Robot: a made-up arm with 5 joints. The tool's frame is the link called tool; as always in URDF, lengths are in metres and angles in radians. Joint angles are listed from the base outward. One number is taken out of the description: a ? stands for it. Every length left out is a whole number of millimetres.
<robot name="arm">
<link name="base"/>
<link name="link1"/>
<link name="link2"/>
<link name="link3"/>
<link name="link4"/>
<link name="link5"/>
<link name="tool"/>
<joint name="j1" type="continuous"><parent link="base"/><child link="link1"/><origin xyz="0.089 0 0.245" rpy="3.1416 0 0"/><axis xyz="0 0 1"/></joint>
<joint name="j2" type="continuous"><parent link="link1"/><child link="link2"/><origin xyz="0.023 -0.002 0" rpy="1.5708 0 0"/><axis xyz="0 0 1"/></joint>
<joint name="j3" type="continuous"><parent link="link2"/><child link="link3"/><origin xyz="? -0.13 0"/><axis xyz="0 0 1"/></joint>
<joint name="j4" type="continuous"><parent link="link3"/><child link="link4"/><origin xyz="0.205 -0.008 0"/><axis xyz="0 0 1"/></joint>
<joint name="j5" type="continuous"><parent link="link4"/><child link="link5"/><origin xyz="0.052 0 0" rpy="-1.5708 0 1.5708"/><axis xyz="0 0 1"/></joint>
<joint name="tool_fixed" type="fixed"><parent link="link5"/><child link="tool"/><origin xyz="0 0 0" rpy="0 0 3.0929"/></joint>
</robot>
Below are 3 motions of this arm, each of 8 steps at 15 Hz.
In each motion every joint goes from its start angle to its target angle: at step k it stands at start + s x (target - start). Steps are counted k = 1, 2, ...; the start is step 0. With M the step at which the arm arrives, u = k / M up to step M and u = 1 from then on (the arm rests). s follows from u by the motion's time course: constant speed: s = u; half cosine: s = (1 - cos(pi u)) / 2; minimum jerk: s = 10 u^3 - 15 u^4 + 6 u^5.
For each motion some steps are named. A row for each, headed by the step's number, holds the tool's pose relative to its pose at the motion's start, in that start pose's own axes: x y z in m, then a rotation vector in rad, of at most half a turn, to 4 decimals.
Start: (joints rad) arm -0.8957 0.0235 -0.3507 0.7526 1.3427
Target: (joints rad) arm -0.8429 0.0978 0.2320 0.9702 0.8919
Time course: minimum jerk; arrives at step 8
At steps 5, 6, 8:
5: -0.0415 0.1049 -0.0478 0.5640 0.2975 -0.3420
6: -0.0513 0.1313 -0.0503 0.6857 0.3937 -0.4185
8: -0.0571 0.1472 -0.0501 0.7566 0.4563 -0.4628

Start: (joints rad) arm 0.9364 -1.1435 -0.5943 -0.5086 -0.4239
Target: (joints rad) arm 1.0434 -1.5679 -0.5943 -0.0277 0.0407
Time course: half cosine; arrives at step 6
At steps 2, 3, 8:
2: 0.0269 0.0193 -0.0048 0.0095 0.0196 0.1371
3: 0.0533 0.0400 -0.0059 0.0210 0.0381 0.2745
8: 0.1035 0.0839 0.0031 0.0499 0.0711 0.5497

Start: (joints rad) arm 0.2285 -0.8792 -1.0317 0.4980 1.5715
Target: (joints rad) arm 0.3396 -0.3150 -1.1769 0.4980 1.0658
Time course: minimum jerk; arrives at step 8
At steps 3, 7, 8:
3: 0.0004 0.0428 -0.0242 0.1138 0.0200 -0.1091
7: -0.0130 0.1635 -0.0593 0.3847 0.1589 -0.3876
8: -0.0135 0.1663 -0.0596 0.3902 0.1634 -0.3938

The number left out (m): 0.032
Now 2 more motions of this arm.
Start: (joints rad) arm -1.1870 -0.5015 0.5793 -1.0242 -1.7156
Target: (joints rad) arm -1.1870 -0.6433 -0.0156 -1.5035 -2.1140
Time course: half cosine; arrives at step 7
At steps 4, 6, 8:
4: -0.0209 0.1065 -0.0401 0.7083 0.2310 -0.2322
6: -0.0329 0.1681 -0.0378 1.0779 0.4341 -0.3354
8: -0.0347 0.1769 -0.0360 1.1301 0.4681 -0.3478

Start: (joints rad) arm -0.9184 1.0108 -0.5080 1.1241 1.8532
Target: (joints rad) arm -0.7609 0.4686 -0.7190 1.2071 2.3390
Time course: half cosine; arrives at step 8
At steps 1, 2, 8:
1: -0.0025 -0.0020 0.0080 -0.0248 0.0059 0.0125
2: -0.0096 -0.0065 0.0312 -0.0947 0.0260 0.0480
8: -0.0491 0.0220 0.2191 -0.5759 0.3472 0.3132

